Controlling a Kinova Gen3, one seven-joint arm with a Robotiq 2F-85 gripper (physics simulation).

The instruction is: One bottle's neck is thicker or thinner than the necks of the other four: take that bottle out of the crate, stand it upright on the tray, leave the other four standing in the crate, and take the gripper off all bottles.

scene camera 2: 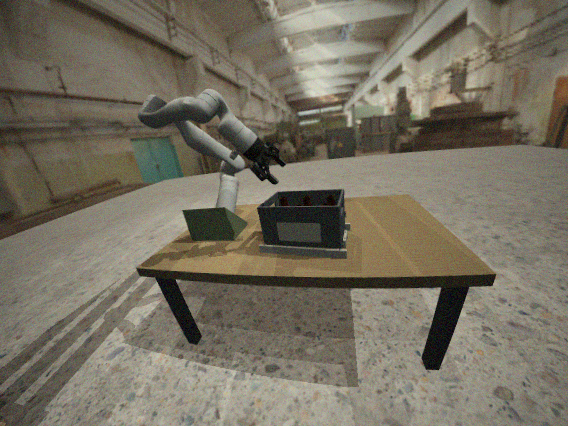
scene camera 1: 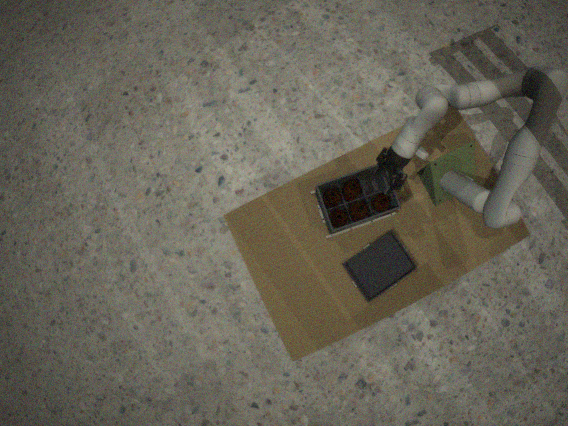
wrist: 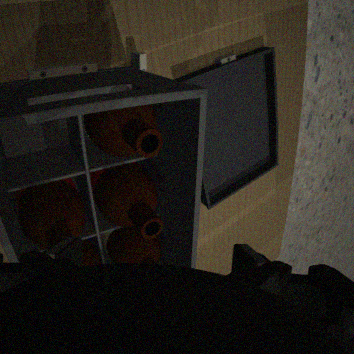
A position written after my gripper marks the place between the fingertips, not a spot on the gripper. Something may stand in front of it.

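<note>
Gripper (scene camera 2: 280, 174) open and holding nothing; my gripper is visible as well in scene camera 1 (scene camera 1: 381, 184) and in the wrist view (wrist: 156, 258). A dark flat tray (wrist: 241, 129) is also in my sight.
</note>
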